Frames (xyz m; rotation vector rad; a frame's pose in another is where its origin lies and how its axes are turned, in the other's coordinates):
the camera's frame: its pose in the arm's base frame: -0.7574 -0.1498 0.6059 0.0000 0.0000 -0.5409
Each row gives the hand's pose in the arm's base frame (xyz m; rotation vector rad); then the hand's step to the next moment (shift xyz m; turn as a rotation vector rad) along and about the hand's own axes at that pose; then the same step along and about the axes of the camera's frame.
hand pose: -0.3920 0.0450 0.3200 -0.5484 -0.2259 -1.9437
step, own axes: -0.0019 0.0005 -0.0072 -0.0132 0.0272 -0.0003
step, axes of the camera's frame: 0.0000 -0.0017 -0.0073 0.0253 0.0140 -0.0089
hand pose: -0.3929 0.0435 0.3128 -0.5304 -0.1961 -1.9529
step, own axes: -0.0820 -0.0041 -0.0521 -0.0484 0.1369 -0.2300
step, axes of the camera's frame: -0.0169 0.0484 -0.0827 0.1187 -0.0499 -0.2396
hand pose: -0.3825 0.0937 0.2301 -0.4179 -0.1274 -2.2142
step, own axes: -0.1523 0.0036 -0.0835 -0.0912 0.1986 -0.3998
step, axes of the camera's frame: 0.0127 0.1141 -0.1304 0.1681 -0.0747 -0.4169
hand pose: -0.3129 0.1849 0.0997 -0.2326 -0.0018 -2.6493
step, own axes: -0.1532 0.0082 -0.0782 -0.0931 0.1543 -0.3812
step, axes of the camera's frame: 0.0757 0.1157 -0.1026 0.1335 -0.0477 -0.3971
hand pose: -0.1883 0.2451 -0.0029 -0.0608 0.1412 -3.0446
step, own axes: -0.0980 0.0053 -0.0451 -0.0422 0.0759 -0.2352
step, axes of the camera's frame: 0.0781 0.0564 -0.0488 0.0588 -0.0230 -0.2426
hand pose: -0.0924 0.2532 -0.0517 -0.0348 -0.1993 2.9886
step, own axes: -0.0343 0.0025 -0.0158 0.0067 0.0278 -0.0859
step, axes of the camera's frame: 0.0320 0.0129 -0.0155 0.0011 -0.0169 -0.0889
